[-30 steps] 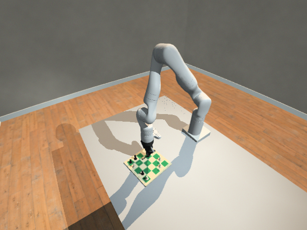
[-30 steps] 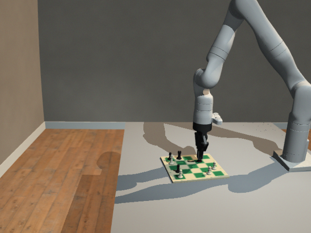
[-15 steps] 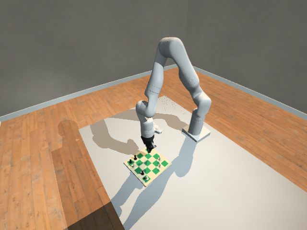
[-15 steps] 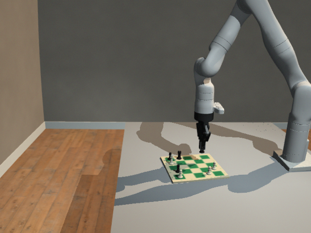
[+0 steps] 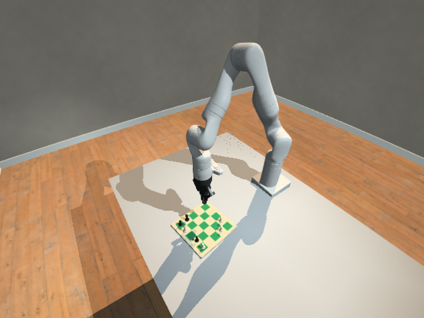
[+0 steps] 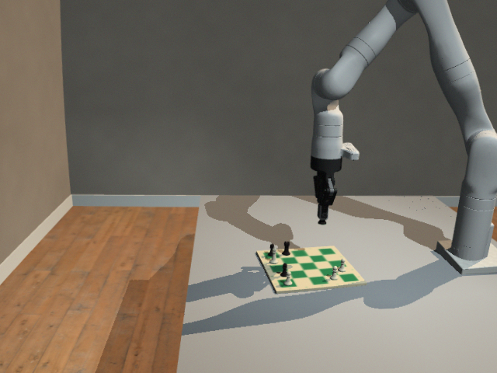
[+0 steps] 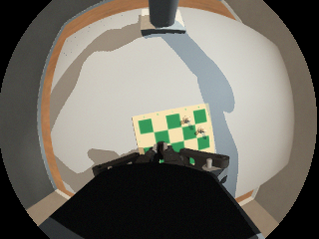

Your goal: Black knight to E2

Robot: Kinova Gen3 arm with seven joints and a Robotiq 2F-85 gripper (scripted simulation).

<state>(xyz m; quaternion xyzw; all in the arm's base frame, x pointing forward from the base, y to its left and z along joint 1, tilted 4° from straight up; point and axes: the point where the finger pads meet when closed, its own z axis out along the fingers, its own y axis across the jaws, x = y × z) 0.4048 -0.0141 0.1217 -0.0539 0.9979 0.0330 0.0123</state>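
The chessboard lies 13 cm below my hand, 4 cm to the left of it and 3 cm ahead of it. The rest, counted from my hand: black knight 2 cm below.
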